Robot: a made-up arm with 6 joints. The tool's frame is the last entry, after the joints.
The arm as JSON. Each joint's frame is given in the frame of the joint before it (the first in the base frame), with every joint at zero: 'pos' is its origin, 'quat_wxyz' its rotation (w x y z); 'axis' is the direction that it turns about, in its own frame. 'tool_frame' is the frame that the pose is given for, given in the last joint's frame.
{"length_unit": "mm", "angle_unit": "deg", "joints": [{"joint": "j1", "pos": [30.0, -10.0, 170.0], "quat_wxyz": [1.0, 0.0, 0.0, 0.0], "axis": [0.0, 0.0, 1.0]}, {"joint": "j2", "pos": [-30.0, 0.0, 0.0], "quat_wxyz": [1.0, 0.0, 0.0, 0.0], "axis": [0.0, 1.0, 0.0]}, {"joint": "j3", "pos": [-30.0, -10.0, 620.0], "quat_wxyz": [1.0, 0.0, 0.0, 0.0], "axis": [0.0, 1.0, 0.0]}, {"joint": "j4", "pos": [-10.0, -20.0, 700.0], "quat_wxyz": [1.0, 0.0, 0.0, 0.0], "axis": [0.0, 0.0, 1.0]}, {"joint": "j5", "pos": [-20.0, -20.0, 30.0], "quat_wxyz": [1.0, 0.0, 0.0, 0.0], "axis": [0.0, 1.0, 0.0]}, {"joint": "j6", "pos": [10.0, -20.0, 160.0], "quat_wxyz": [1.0, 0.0, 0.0, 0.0], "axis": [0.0, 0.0, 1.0]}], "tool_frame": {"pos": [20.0, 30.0, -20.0], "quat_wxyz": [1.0, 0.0, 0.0, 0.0]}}
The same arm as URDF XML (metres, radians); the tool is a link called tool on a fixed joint. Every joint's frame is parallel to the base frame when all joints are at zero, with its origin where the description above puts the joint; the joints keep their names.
<robot name="arm">
  <link name="base"/>
  <link name="link1"/>
  <link name="link2"/>
  <link name="link3"/>
  <link name="link4"/>
  <link name="link5"/>
  <link name="link6"/>
  <link name="tool"/>
  <joint name="j1" type="continuous">
    <parent link="base"/>
    <child link="link1"/>
    <origin xyz="0.0300 -0.0100 0.1700"/>
    <axis xyz="0 0 1"/>
  </joint>
  <joint name="j2" type="continuous">
    <parent link="link1"/>
    <child link="link2"/>
    <origin xyz="-0.0300 0.0000 0.0000"/>
    <axis xyz="0 1 0"/>
  </joint>
  <joint name="j3" type="continuous">
    <parent link="link2"/>
    <child link="link3"/>
    <origin xyz="-0.0300 -0.0100 0.6200"/>
    <axis xyz="0 1 0"/>
  </joint>
  <joint name="j4" type="continuous">
    <parent link="link3"/>
    <child link="link4"/>
    <origin xyz="-0.0100 -0.0200 0.7000"/>
    <axis xyz="0 0 1"/>
  </joint>
  <joint name="j5" type="continuous">
    <parent link="link4"/>
    <child link="link5"/>
    <origin xyz="-0.0200 -0.0200 0.0300"/>
    <axis xyz="0 1 0"/>
  </joint>
  <joint name="j6" type="continuous">
    <parent link="link5"/>
    <child link="link6"/>
    <origin xyz="0.0100 -0.0200 0.1600"/>
    <axis xyz="0 0 1"/>
  </joint>
  <joint name="tool_joint" type="fixed">
    <parent link="link6"/>
    <child link="tool"/>
    <origin xyz="0.0200 0.0300 -0.0200"/>
  </joint>
</robot>

